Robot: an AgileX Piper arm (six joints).
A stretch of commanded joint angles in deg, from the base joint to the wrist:
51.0, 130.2, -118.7, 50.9, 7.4, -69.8
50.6, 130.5, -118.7, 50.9, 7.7, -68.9
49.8, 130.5, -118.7, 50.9, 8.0, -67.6
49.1, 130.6, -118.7, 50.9, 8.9, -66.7
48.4, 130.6, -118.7, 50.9, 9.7, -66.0
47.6, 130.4, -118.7, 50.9, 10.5, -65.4
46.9, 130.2, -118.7, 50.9, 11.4, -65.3
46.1, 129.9, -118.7, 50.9, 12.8, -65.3
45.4, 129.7, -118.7, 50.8, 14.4, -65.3
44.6, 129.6, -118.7, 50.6, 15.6, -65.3
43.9, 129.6, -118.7, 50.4, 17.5, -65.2
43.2, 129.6, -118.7, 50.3, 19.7, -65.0
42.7, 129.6, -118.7, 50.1, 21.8, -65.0
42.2, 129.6, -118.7, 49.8, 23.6, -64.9
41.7, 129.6, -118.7, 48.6, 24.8, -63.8
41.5, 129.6, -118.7, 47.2, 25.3, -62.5
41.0, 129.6, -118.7, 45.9, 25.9, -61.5
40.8, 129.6, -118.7, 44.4, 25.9, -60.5
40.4, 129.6, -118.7, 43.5, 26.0, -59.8
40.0, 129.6, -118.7, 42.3, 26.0, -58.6
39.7, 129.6, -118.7, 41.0, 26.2, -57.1
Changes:
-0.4, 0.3, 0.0, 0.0, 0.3, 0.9
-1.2, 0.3, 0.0, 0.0, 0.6, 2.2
-1.9, 0.4, 0.0, 0.0, 1.5, 3.1
-2.6, 0.4, 0.0, 0.0, 2.3, 3.8
-3.4, 0.2, 0.0, 0.0, 3.1, 4.4
-4.1, 0.0, 0.0, 0.0, 4.0, 4.5
-4.9, -0.3, 0.0, 0.0, 5.4, 4.5
-5.6, -0.5, 0.0, -0.1, 7.0, 4.5
-6.4, -0.6, 0.0, -0.3, 8.2, 4.5
-7.1, -0.6, 0.0, -0.5, 10.1, 4.6
-7.8, -0.6, 0.0, -0.6, 12.3, 4.8
-8.3, -0.6, 0.0, -0.8, 14.4, 4.8
-8.8, -0.6, 0.0, -1.1, 16.2, 4.9
-9.3, -0.6, 0.0, -2.3, 17.4, 6.0
-9.5, -0.6, 0.0, -3.7, 17.9, 7.3
-10.0, -0.6, 0.0, -5.0, 18.5, 8.3
-10.2, -0.6, 0.0, -6.5, 18.5, 9.3
-10.6, -0.6, 0.0, -7.4, 18.6, 10.0
-11.0, -0.6, 0.0, -8.6, 18.6, 11.2
-11.3, -0.6, 0.0, -9.9, 18.8, 12.7

